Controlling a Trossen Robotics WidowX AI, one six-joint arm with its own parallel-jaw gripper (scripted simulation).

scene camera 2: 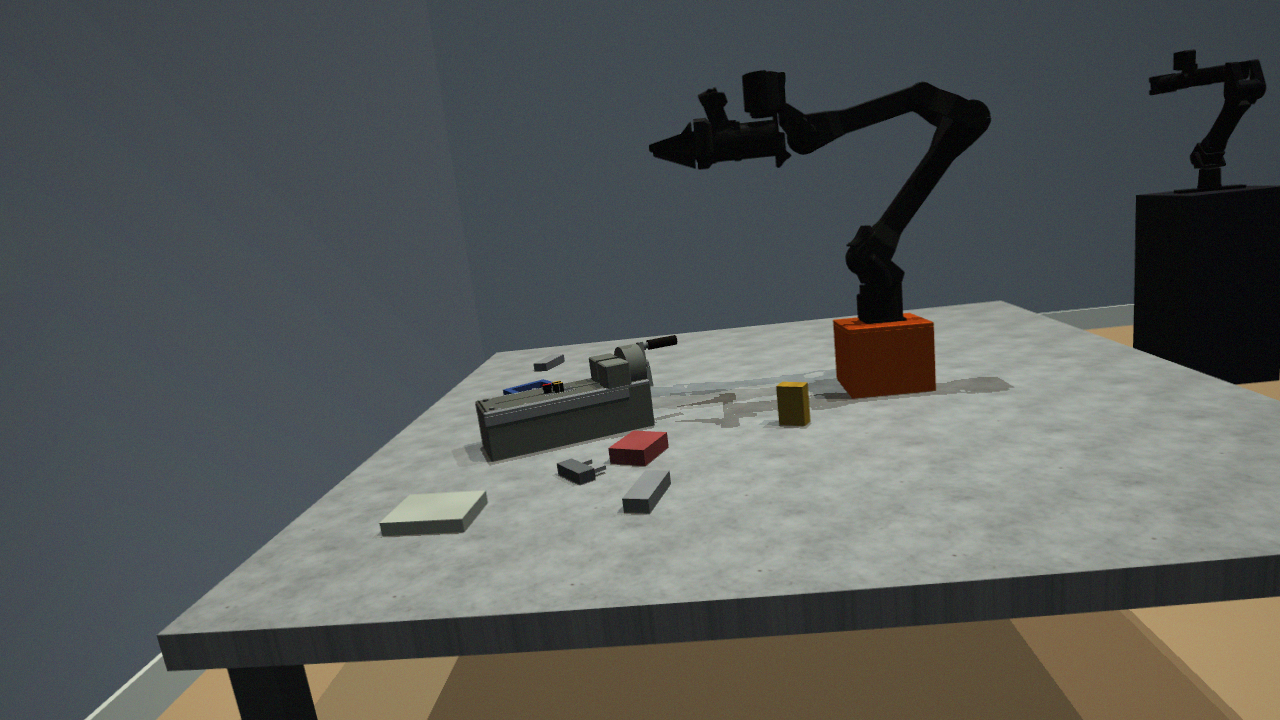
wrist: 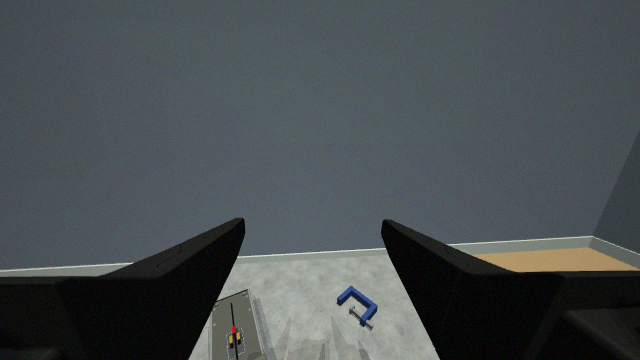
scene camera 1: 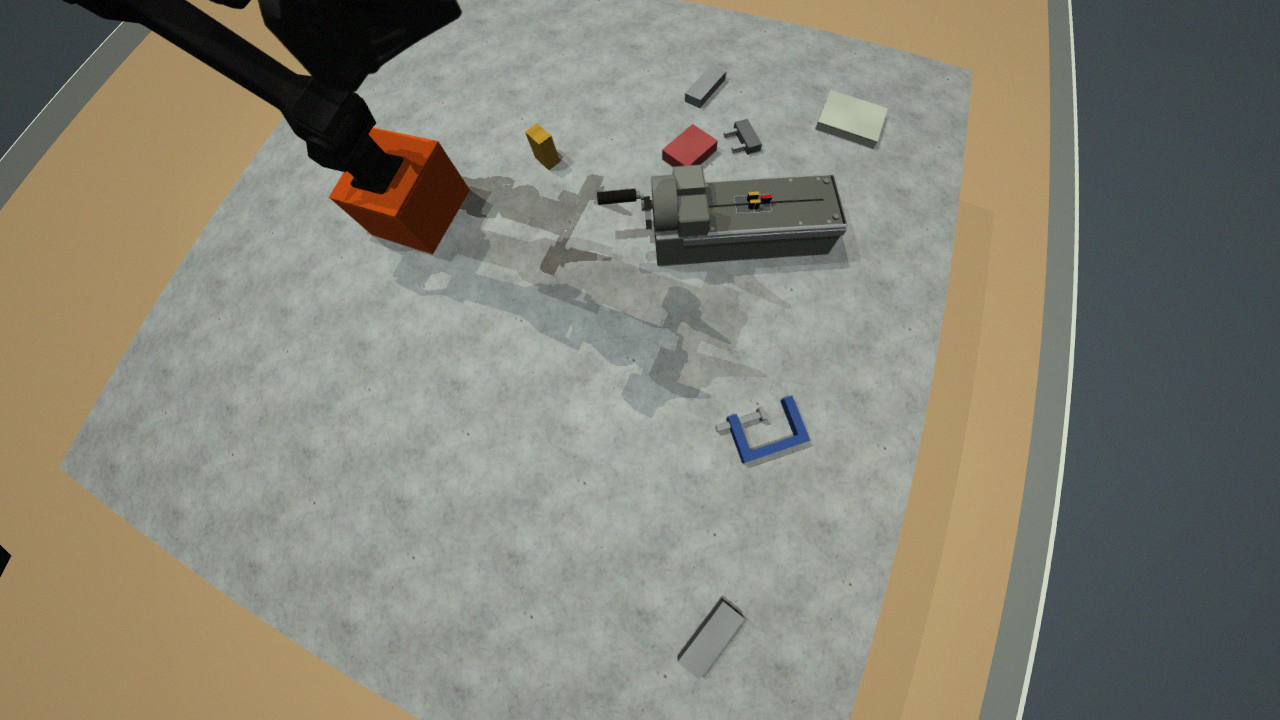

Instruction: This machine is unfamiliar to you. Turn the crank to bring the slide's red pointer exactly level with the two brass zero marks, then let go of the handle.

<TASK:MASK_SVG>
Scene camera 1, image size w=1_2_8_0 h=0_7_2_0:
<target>gripper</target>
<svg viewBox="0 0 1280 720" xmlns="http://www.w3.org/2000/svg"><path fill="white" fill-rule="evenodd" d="M258 0L264 25L292 53L294 58L303 65L316 81L322 83L327 88L344 92L357 91L368 74L376 73L383 64L396 57L399 53L431 35L431 33L445 27L452 21L457 20L462 14L462 10L456 0Z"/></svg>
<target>red block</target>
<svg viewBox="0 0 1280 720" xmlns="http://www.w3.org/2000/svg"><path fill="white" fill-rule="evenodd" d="M718 141L692 124L662 149L662 160L672 167L701 165L716 151Z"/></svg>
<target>pale slab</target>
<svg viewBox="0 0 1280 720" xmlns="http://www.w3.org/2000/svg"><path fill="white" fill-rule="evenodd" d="M830 90L815 130L873 149L880 137L879 134L888 108Z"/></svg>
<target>yellow block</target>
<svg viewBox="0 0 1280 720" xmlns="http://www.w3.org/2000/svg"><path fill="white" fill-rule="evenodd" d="M536 123L526 130L525 134L535 158L550 170L560 162L553 143L552 135Z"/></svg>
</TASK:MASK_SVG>
